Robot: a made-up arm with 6 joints. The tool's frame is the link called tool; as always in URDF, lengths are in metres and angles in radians. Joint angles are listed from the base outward. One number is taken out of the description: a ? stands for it. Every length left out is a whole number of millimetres.
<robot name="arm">
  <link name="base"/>
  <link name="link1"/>
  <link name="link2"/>
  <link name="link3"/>
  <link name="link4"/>
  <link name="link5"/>
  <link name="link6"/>
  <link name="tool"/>
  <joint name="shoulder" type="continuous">
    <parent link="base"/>
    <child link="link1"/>
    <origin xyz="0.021 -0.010 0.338" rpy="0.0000 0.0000 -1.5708"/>
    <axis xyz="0 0 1"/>
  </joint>
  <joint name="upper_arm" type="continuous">
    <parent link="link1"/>
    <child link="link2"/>
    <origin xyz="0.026 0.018 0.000" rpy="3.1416 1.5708 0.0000"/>
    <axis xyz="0 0 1"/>
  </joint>
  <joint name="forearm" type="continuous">
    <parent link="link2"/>
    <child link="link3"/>
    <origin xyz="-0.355 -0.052 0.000"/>
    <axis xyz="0 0 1"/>
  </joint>
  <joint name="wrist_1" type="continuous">
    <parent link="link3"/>
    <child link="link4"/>
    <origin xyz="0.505 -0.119 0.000" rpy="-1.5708 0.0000 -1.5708"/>
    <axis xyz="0 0 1"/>
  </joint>
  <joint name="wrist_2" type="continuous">
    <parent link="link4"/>
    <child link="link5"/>
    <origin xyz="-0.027 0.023 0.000" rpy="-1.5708 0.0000 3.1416"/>
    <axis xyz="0 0 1"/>
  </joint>
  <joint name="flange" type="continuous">
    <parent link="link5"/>
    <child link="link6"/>
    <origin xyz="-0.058 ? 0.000" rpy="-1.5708 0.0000 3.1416"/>
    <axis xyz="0 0 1"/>
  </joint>
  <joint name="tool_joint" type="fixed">
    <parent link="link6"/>
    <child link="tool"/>
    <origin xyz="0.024 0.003 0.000" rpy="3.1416 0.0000 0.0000"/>
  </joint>
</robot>
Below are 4 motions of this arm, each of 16 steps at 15 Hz.
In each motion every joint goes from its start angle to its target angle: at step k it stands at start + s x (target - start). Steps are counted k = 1, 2, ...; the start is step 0. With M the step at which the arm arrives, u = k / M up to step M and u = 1 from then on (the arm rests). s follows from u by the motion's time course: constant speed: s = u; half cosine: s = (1 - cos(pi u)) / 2; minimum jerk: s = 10 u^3 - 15 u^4 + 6 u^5.
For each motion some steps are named. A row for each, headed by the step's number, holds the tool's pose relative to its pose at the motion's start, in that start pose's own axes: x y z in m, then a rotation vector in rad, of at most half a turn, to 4 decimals.
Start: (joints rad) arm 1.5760 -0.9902 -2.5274 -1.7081 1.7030 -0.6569
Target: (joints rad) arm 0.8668 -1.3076 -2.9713 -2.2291 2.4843 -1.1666
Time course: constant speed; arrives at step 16
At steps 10, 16:
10: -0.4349 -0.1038 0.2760 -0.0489 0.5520 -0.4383
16: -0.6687 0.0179 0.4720 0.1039 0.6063 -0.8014

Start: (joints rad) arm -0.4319 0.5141 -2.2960 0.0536 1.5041 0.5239
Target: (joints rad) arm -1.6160 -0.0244 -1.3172 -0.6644 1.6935 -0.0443
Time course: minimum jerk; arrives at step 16
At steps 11, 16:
11: -0.1825 -0.7516 0.0553 -0.7187 0.5003 -0.4600
16: -0.3190 -0.8446 0.0707 -0.7555 0.7124 -0.5575

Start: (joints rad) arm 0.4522 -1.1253 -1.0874 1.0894 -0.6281 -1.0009
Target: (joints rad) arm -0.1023 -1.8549 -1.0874 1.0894 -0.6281 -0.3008
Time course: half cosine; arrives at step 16
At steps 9, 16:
9: 0.2144 -0.0511 0.2145 -0.0151 -0.5475 -0.3688
16: 0.2724 -0.0194 0.4171 0.1793 -0.8978 -0.5515

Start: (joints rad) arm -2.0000 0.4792 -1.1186 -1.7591 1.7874 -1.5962
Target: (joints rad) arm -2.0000 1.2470 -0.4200 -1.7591 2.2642 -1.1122
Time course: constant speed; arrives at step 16
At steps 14, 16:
14: 0.5888 0.0292 0.0914 0.0215 0.5145 0.7321
16: 0.6420 0.0831 0.0886 -0.0201 0.6140 0.8220

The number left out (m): -0.086
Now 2 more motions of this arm.
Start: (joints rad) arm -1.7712 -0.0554 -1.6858 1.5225 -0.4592 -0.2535
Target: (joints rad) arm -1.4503 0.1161 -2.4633 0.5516 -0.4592 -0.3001
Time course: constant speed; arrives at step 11
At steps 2, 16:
2: -0.0059 0.0761 0.0123 0.1820 -0.0051 0.1029
16: 0.0295 0.3446 0.1786 0.9090 -0.3181 0.4446

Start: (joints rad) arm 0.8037 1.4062 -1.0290 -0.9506 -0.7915 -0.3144
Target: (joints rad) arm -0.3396 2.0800 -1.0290 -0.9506 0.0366 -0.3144
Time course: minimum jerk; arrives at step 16
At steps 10, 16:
10: -0.2302 0.2819 -0.0447 0.3794 0.3241 -0.9167
16: -0.1656 0.3958 -0.0950 0.6524 0.2502 -1.1665

